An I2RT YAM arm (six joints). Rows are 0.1 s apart.
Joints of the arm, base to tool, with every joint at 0 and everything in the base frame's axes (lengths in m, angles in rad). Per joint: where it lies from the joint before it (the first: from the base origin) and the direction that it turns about. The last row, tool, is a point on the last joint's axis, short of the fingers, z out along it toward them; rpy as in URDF.
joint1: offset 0.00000 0.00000 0.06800 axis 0 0 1
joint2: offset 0.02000 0.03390 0.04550 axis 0 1 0
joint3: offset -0.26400 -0.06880 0.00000 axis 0 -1 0
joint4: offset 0.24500 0.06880 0.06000 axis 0 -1 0
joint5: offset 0.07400 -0.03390 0.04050 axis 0 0 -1
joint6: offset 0.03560 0.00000 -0.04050 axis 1 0 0
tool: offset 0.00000 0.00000 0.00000 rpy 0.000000 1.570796 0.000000
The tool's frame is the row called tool.
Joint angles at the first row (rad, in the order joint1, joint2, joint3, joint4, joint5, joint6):
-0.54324, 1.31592, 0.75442, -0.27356, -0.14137, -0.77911
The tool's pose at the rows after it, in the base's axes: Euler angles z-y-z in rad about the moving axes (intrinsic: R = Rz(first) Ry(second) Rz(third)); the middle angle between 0 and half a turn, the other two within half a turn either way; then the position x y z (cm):
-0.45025 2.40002 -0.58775 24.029 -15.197 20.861
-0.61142 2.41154 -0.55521 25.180 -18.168 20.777
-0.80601 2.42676 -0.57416 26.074 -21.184 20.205
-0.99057 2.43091 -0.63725 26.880 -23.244 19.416
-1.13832 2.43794 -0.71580 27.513 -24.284 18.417
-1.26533 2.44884 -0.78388 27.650 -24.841 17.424
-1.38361 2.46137 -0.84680 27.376 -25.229 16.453
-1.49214 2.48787 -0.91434 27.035 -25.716 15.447
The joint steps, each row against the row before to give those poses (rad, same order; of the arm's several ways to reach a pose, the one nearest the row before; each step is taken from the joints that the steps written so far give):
-0.03117, 0.07467, 0.05816, 0.01849, 0.05763, 0.09959
-0.05174, 0.10735, 0.09153, 0.00811, 0.07391, 0.11333
-0.04693, 0.10996, 0.08905, 0.00135, 0.09681, 0.09267
-0.02080, 0.08924, 0.06857, -0.00110, 0.10492, 0.06396
-0.00241, 0.06631, 0.04272, -0.01080, 0.08854, 0.04008
-0.00283, 0.04387, 0.02065, -0.02004, 0.06925, 0.04051
-0.00781, 0.03079, 0.00688, -0.02437, 0.05514, 0.04035
-0.01297, 0.03544, 0.01508, -0.04047, 0.03339, 0.03247

